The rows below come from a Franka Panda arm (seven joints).
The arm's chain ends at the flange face. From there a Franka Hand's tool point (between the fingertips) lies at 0.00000 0.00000 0.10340 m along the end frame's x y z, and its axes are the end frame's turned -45 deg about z.
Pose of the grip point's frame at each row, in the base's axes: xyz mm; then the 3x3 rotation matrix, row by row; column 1 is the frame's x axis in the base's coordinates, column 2 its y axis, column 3 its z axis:
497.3 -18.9 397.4; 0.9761 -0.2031 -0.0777; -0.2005 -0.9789 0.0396; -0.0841 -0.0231 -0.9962
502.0 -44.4 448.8; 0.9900 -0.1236 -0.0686; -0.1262 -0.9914 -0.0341; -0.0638 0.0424 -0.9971
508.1 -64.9 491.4; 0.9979 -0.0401 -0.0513; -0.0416 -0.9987 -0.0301; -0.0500 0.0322 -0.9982
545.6 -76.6 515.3; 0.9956 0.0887 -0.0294; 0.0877 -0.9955 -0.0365; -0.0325 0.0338 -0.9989
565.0 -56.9 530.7; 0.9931 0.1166 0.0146; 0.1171 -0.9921 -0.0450; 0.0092 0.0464 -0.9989
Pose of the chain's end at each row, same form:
505.3 -23.0 500.4; 0.5466 -0.8338 -0.0777; -0.8340 -0.5504 0.0396; -0.0758 0.0431 -0.9962
509.1 -40.9 551.9; 0.6126 -0.7874 -0.0686; -0.7903 -0.6118 -0.0341; -0.0151 0.0751 -0.9971
513.4 -61.8 594.6; 0.6773 -0.7340 -0.0513; -0.7356 -0.6768 -0.0301; -0.0126 0.0581 -0.9982
548.6 -72.8 618.6; 0.7667 -0.6413 -0.0294; -0.6419 -0.7659 -0.0365; 0.0009 0.0469 -0.9989
563.5 -52.2 634.0; 0.7847 -0.6198 0.0146; -0.6187 -0.7843 -0.0450; 0.0393 0.0263 -0.9989

